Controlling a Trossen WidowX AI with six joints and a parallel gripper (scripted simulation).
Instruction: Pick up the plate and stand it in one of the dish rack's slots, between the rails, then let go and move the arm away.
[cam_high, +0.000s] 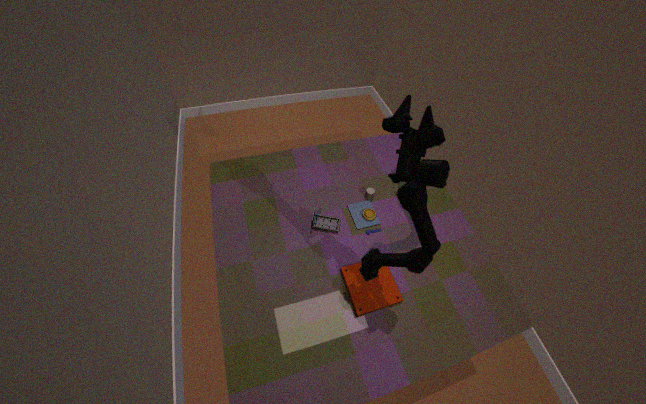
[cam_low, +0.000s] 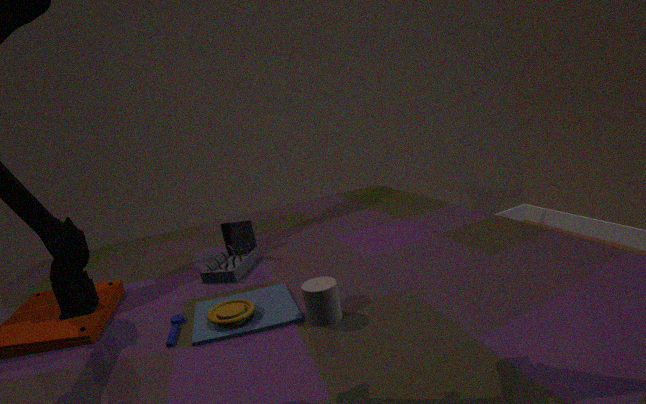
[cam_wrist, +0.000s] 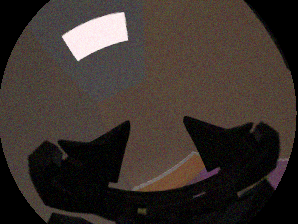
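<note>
Now: the yellow plate 71 cm below my gripper tip, 6 cm to the right of it and 6 cm ahead of it. Also, from my gripper tip: blue spoon (73 cm below, 3 cm to the right, 3 cm behind); grey dish rack (71 cm below, 17 cm to the left, 10 cm ahead); blue mat (73 cm below, 8 cm ahead, 4 cm to the right).
</note>
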